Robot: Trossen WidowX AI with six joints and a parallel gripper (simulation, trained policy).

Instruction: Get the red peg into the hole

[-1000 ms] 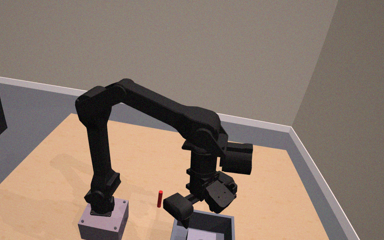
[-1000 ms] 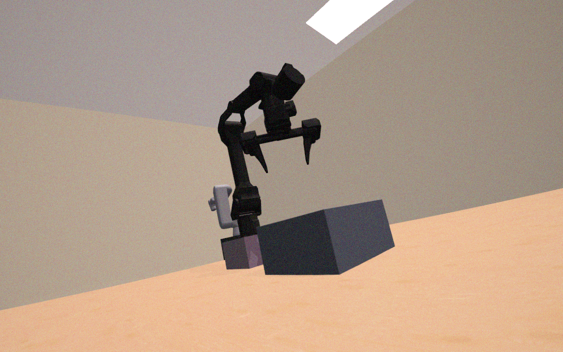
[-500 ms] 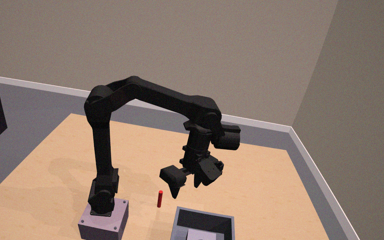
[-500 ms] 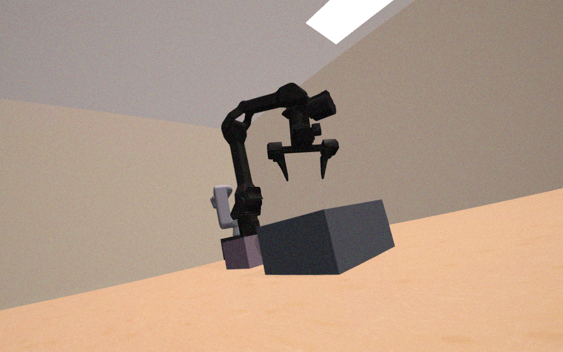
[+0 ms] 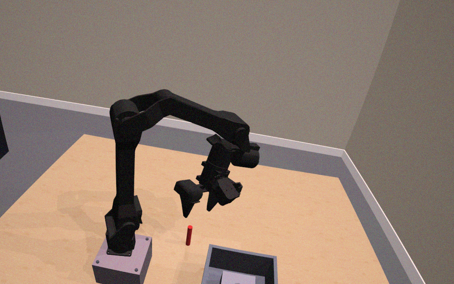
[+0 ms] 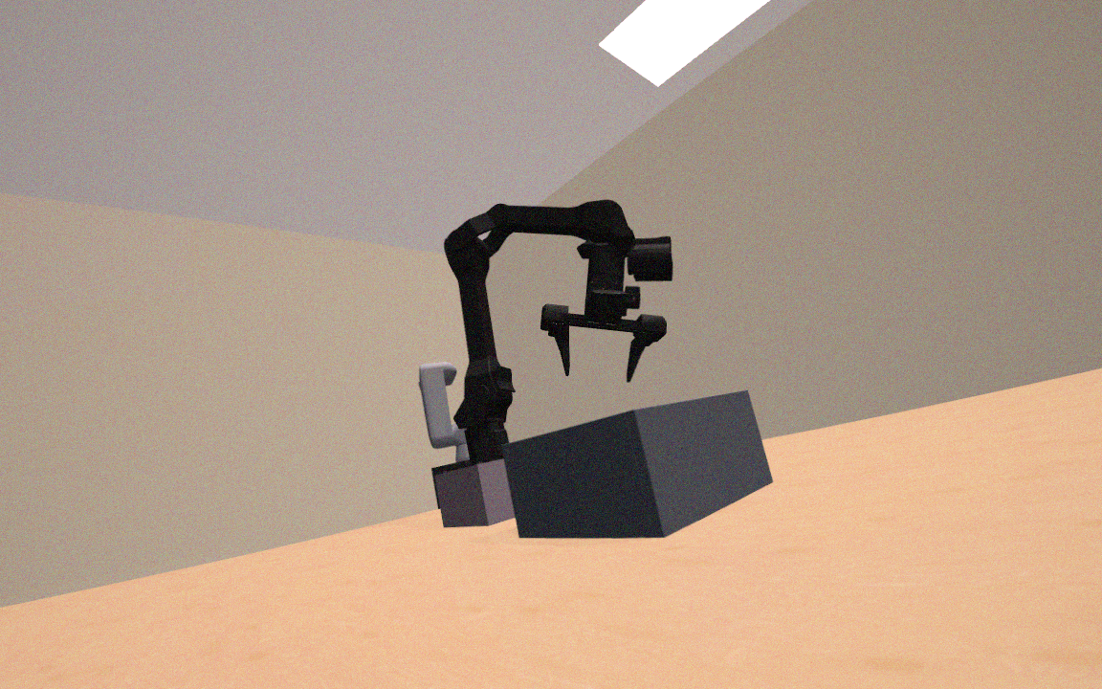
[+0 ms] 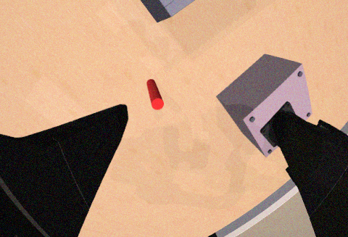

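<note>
Right now the red peg is 13 cm below my gripper tip, 3 cm to the left of it and 1 cm behind it. Also, from my gripper tip: pale plate: 15 cm to the right, 12 cm below, 12 cm ahead; then grey box: 15 cm to the right, 14 cm below, 12 cm ahead.
</note>
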